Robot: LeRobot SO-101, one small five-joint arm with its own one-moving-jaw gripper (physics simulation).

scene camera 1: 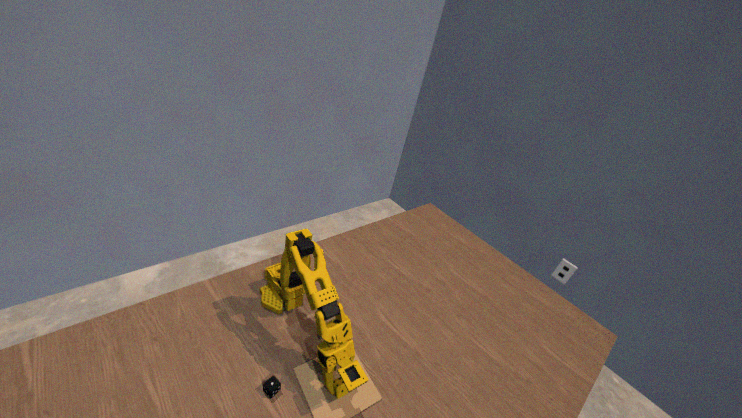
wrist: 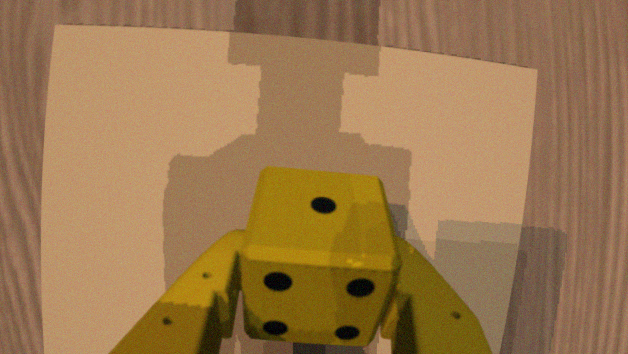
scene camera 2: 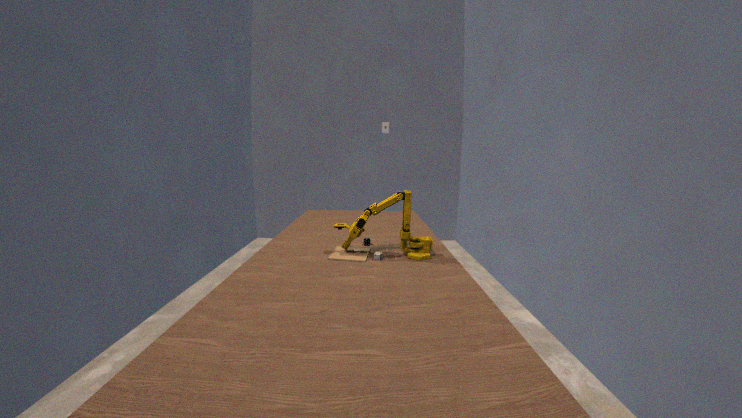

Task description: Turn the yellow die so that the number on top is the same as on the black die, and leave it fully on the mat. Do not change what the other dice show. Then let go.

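Frame: origin at the arm's base, x back, y right, z up, level; centimetres.
Seen in the pictures: hand, its tool point: (scene camera 1: 344, 384) (wrist: 253, 252) (scene camera 2: 345, 246); arm's base, origin of its link: (scene camera 1: 286, 301) (scene camera 2: 412, 255).
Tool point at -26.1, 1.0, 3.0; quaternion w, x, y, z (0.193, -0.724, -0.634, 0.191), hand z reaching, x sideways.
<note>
Pixels of each thing's top centre, then the offset from my tool point to it, as dx, dy, dz. Level surfaces: height alone.
- yellow die, centre of its top: (wrist: 318, 286) (scene camera 1: 340, 383) +0.1, +1.2, +1.8
- mat, centre of its top: (wrist: 271, 292) (scene camera 1: 337, 383) (scene camera 2: 350, 252) +1.8, +0.0, -2.6
- black die, centre of its top: (scene camera 1: 272, 383) (scene camera 2: 367, 239) +8.3, +11.5, -0.5
- white die, centre of its top: (scene camera 2: 378, 252) +12.4, -5.1, -0.5
- table, height of its surface: dz -3.0
The yellow die (wrist: 320, 225) is between the jaws in the wrist view. Its one-pip face is at the upper side of that view, and its four-pip face is below, toward the camera. My gripper (scene camera 1: 337, 394) (scene camera 2: 344, 248) (wrist: 320, 250) is shut on the yellow die, one jaw on each side. It is tilted, tips low at the mat (scene camera 1: 369, 398) (scene camera 2: 346, 257) (wrist: 115, 100); whether the die touches the mat is unclear. The black die (scene camera 1: 271, 386) (scene camera 2: 367, 241) lies off the mat and seems to show one pale pip on top in scene camera 1.
A white die (scene camera 2: 378, 255) lies on the table (scene camera 1: 441, 321) (scene camera 2: 363, 321) between the mat and the arm base (scene camera 2: 419, 249). It does not show in scene camera 1. The arm's shadow falls across the mat in the wrist view.
</note>
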